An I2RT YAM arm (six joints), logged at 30 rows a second.
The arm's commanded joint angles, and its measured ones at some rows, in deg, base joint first. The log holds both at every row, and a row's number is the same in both.
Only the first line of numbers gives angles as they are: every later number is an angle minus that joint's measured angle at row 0.
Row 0, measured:
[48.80 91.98 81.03 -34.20 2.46 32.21]
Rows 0 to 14, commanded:
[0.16 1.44 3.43 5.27 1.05 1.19]
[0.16 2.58 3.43 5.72 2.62 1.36]
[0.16 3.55 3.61 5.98 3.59 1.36]
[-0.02 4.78 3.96 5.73 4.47 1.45]
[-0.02 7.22 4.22 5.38 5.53 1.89]
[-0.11 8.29 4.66 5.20 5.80 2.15]
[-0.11 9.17 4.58 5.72 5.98 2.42]
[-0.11 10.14 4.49 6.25 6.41 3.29]
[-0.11 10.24 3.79 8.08 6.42 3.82]
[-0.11 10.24 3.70 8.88 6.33 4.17]
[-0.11 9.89 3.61 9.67 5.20 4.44]
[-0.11 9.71 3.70 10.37 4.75 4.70]
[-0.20 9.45 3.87 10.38 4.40 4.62]
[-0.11 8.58 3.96 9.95 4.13 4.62]
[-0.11 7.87 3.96 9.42 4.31 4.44]
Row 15, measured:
[0.24 7.50 3.72 6.91 2.49 2.97]
